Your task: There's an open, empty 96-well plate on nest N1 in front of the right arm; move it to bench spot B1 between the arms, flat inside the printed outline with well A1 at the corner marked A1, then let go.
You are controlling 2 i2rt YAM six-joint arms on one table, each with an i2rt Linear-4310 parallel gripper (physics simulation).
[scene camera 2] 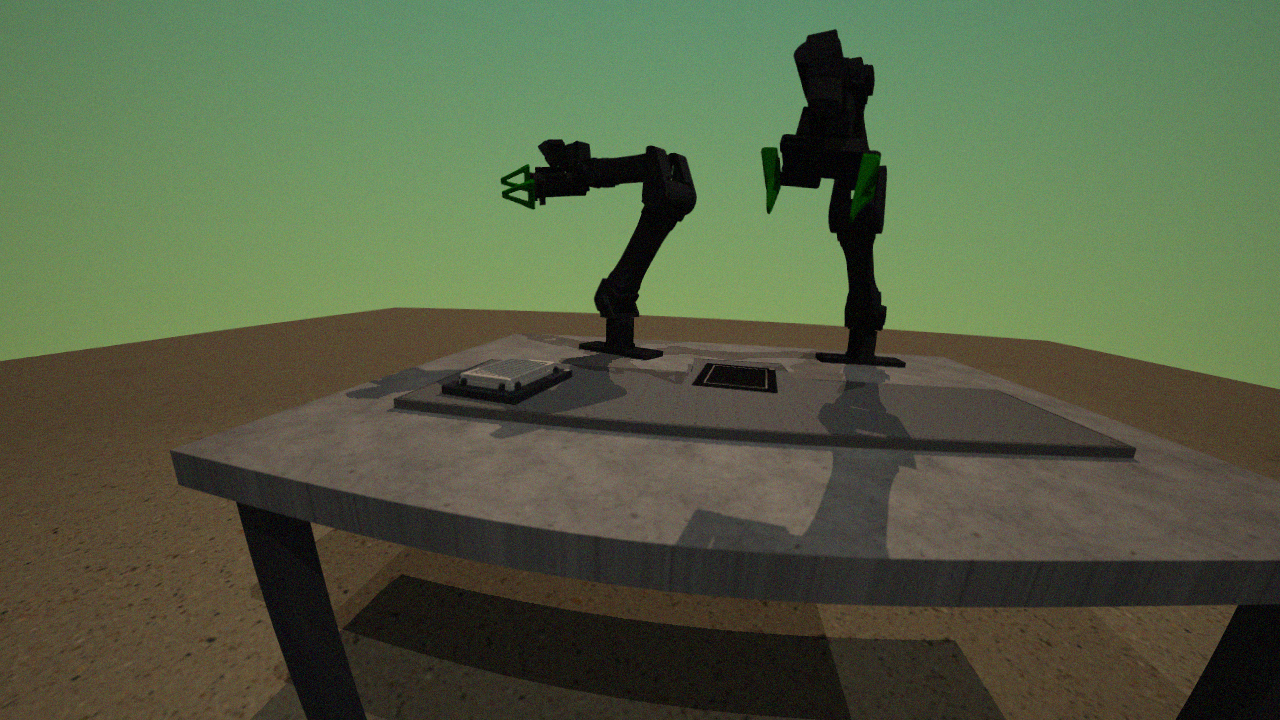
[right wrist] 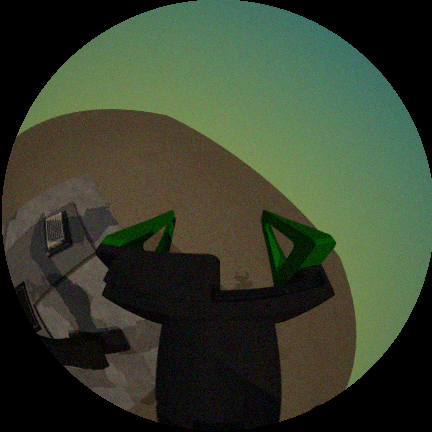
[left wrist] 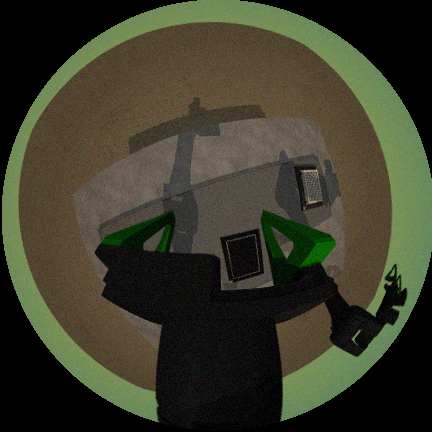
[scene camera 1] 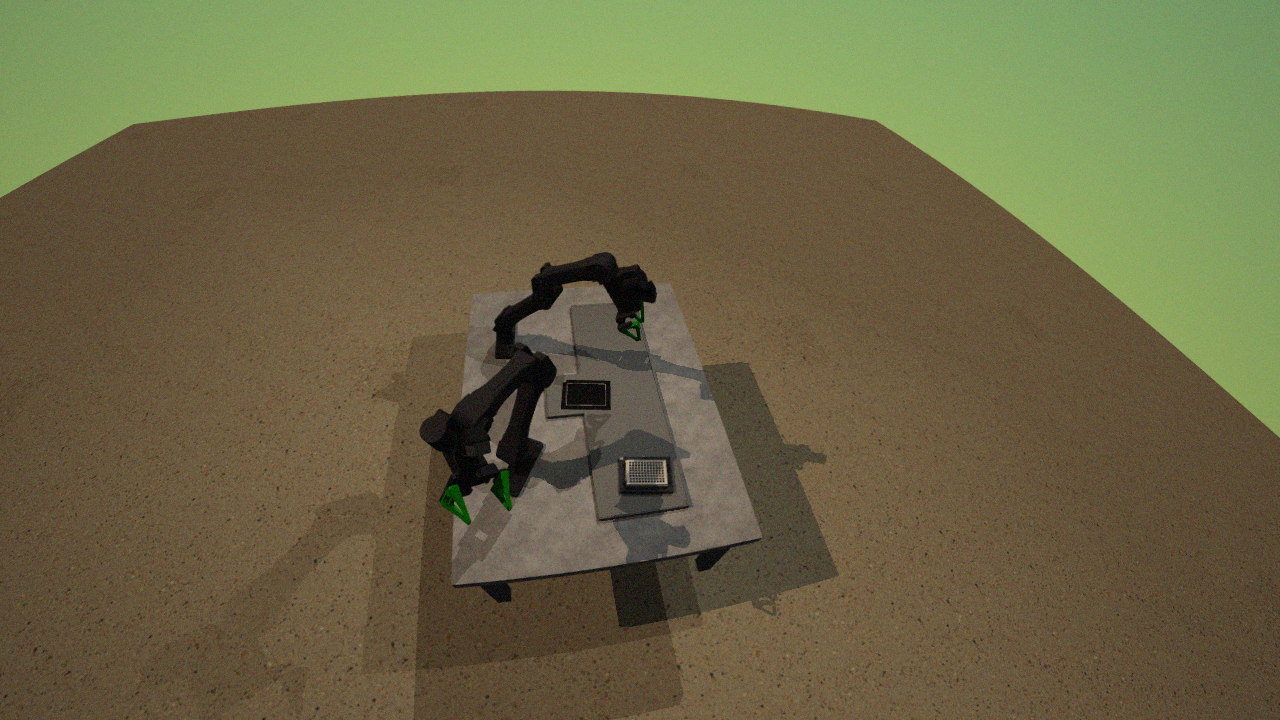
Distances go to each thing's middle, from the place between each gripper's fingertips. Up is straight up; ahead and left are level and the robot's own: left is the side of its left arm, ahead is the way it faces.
Right now my left hand is 38 cm to the left of the well plate (scene camera 2: 509,371), 22 cm above it and 7 cm past it.
My right hand is 420 mm short of the well plate, 350 mm above it and 180 mm to the right of it.
